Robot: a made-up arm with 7 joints. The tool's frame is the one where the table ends. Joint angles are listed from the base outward.
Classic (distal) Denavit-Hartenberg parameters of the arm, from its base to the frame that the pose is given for. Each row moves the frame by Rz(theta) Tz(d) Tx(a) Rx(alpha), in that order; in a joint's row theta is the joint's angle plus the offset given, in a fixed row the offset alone. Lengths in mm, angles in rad.
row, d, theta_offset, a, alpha
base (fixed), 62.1, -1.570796, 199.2, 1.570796
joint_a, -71.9, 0, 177.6, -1.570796
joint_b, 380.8, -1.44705, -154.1, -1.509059
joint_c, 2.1, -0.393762, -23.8, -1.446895
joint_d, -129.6, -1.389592, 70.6, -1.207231
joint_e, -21, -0.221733, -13.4, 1.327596
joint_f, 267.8, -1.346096, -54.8, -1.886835
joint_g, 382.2, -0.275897, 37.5, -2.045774
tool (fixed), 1.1, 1.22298, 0, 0
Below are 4 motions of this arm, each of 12 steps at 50 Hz.
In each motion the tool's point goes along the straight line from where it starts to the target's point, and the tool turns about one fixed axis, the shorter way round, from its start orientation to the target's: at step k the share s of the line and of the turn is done. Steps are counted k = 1, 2, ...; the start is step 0. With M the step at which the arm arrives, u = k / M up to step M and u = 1 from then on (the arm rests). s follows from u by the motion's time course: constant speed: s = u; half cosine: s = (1 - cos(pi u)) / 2; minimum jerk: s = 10 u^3 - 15 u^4 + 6 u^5.
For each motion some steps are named. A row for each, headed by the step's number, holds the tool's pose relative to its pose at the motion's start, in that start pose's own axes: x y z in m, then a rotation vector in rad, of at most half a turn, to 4 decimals.
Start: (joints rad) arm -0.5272 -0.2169 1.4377 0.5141 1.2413 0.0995 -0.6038
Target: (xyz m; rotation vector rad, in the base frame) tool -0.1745 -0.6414 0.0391 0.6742 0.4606 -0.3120
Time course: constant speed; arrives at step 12
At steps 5, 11, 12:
5: 0.0454 -0.0293 0.0226 -0.0238 -0.0140 0.1272
11: 0.0999 -0.0644 0.0497 -0.0523 -0.0308 0.2799
12: 0.1090 -0.0703 0.0542 -0.0570 -0.0336 0.3053

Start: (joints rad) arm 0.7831 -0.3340 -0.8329 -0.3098 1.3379 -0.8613 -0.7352
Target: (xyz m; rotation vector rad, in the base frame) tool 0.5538 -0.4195 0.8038 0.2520 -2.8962 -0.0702
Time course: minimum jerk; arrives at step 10
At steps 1, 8, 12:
1: 0.0003 -0.0003 -0.0001 -0.0005 -0.0008 -0.0003
8: 0.0304 -0.0319 -0.0131 -0.0496 -0.0831 -0.0324
12: 0.0323 -0.0338 -0.0140 -0.0526 -0.0882 -0.0344

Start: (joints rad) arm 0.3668 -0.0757 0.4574 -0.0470 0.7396 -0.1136 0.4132
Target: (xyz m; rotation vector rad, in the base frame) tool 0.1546 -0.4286 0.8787 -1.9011 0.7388 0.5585
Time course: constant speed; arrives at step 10
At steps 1, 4, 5, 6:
1: -0.0022 -0.0072 0.0061 -0.0229 -0.0003 -0.0032
4: -0.0088 -0.0289 0.0245 -0.0915 -0.0010 -0.0128
5: -0.0110 -0.0362 0.0306 -0.1144 -0.0013 -0.0159
6: -0.0132 -0.0434 0.0367 -0.1372 -0.0016 -0.0191

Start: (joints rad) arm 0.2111 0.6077 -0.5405 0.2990 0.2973 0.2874 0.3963
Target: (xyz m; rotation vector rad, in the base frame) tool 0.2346 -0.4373 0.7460 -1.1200 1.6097 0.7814
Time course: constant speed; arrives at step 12
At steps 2, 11, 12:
2: 0.0045 -0.0004 -0.0031 0.0333 0.0077 0.0390
11: 0.0248 -0.0023 -0.0168 0.1832 0.0421 0.2147
12: 0.0270 -0.0025 -0.0183 0.1999 0.0460 0.2342

